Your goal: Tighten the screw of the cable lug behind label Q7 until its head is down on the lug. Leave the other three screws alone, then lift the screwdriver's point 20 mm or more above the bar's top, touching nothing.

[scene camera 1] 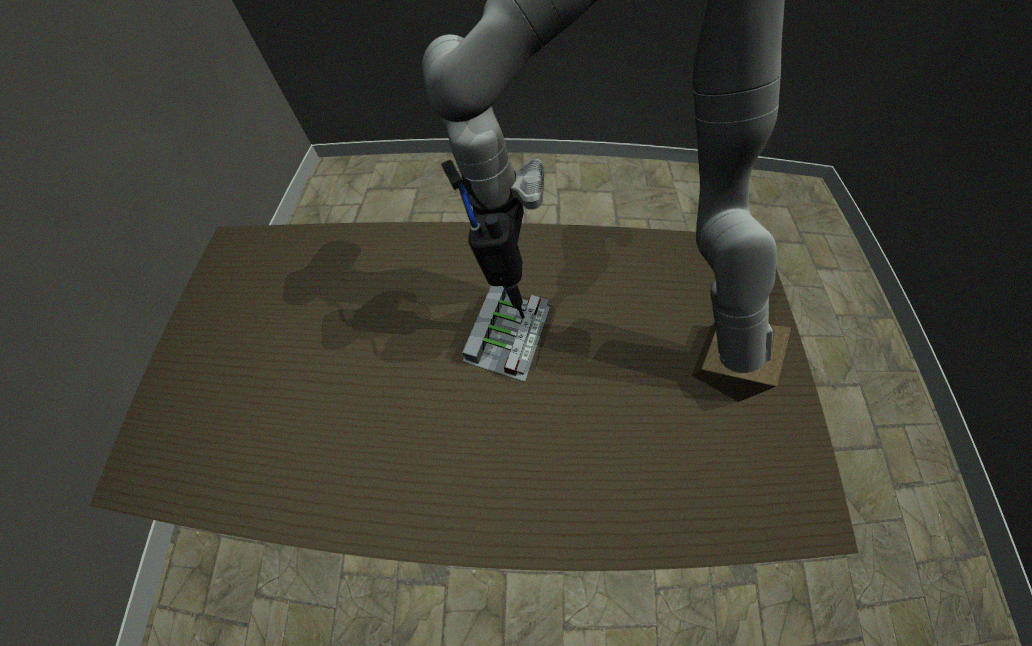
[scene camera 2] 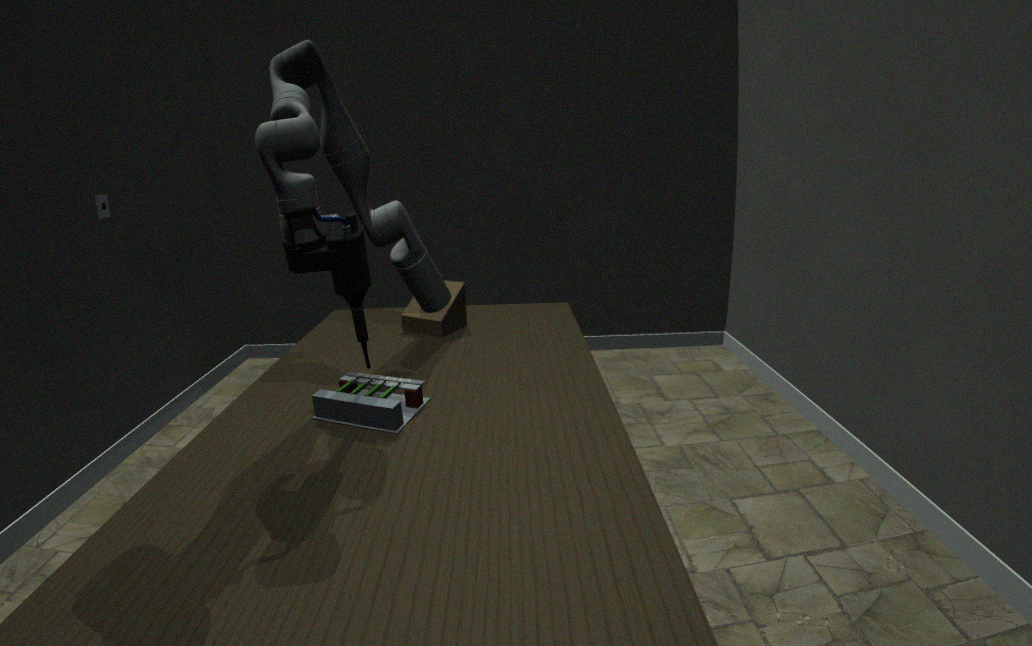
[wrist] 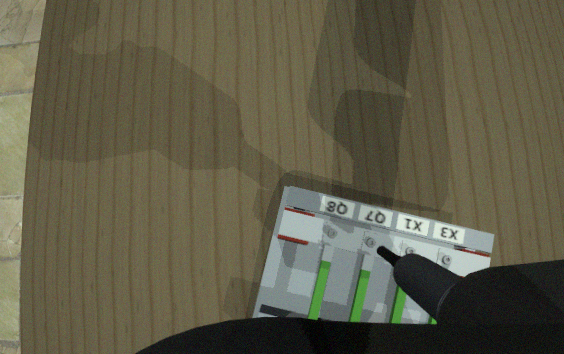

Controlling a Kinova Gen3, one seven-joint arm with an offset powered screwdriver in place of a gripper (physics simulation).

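Places are measured from the arm's base along level axes (x ahead, y left, z up), in centimetres.
Where they show: hand, its tool point: (scene camera 1: 523, 317) (scene camera 2: 368, 368) (wrist: 380, 250); arm's base, origin of its link: (scene camera 1: 742, 353) (scene camera 2: 436, 300).
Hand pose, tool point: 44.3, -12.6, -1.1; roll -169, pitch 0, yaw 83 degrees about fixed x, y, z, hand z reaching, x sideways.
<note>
Each offset is from my tool point to the top centre of the thing, as dx, dy, dz. "spot": to the spot under its first point. Level surfaces: height alone.
The black screwdriver's point {spot: +0.0, +0.2, +1.0} (scene camera 1: 523, 316) (scene camera 2: 368, 367) (wrist: 381, 249) is in the air; in scene camera 2 a gap shows between it and the bar (scene camera 1: 513, 358) (wrist: 300, 226). It has no fingers and carries nothing visible. In the wrist view, label Q7 {-2.6, +0.9, -3.0} (wrist: 375, 216) reads upside down. The Q7 screw {-0.6, +0.0, -2.5} (wrist: 370, 242) shows uncovered on its lug, just left of the point; a gap under its head cannot be made out. The Q8 screw {-1.8, -2.9, -2.3} (wrist: 330, 233) is to its left. The X1 screw {+0.7, +3.0, -2.2} (wrist: 410, 250), partly hidden by the screwdriver, and the X3 screw {+1.9, +5.9, -2.3} (wrist: 445, 259) are to its right.
Green wires {spot: +3.3, -1.6, -2.3} (wrist: 360, 295) run from the lugs towards a long grey block {spot: +8.9, +1.3, -2.4} (scene camera 1: 481, 331) (scene camera 2: 356, 409). Red supports {spot: +4.5, +8.6, -4.3} (scene camera 2: 413, 395) stand under the bar's ends. All this sits on a light plate. The arm's base stands on a wooden wedge (scene camera 1: 778, 358) (scene camera 2: 456, 310) on the table {dz -7.3} (scene camera 1: 456, 472).
</note>
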